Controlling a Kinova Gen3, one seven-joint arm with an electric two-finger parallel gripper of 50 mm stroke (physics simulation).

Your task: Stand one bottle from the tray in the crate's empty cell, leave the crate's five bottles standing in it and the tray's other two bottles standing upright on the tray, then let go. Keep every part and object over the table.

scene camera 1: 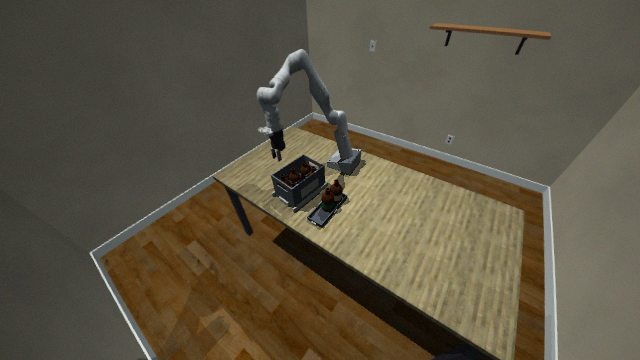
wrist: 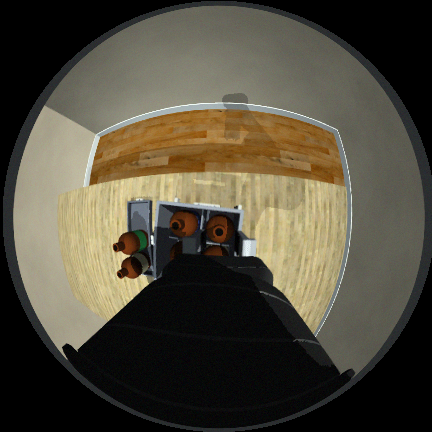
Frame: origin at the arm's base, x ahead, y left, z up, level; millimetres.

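Seen in the pictures: gripper, between the fingertips: [scene camera 1: 277, 159] [wrist: 220, 238]; arm's base, origin of its link: [scene camera 1: 346, 155].
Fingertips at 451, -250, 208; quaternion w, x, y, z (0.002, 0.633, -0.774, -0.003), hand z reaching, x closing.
Offsets run from my fingertips to a thing's top centre, as dx, dy, dz. "spot": to the spot under its first point. Level surfaces: height alone.
The dark grey crate {-75, +78, -112} [scene camera 1: 283, 193] [wrist: 160, 225] stands on the table. Brown bottles stand in its cells, among them one at the front left [wrist: 183, 223] and one at the front right [wrist: 220, 228] in the wrist view, with more partly hidden behind the gripper. The tray {spot: +78, +283, -282} [scene camera 1: 318, 217] [wrist: 140, 211] lies beside the crate. A green-labelled bottle {-14, +301, -127} [scene camera 1: 327, 197] [wrist: 131, 243] and a pale-labelled bottle {-97, +318, -127} [scene camera 1: 336, 189] [wrist: 132, 266] stand upright on it; its other end is bare. My gripper [scene camera 1: 276, 156] [wrist: 220, 238] is open and empty, above the crate and clear of the bottle tops.
The wooden table {dz -287} [scene camera 1: 425, 240] [wrist: 295, 240] carries the crate and tray near its long edge. The robot's base [scene camera 1: 345, 162] stands behind the crate in the scene view. A wall shelf [scene camera 1: 490, 31] hangs far off at the back right.
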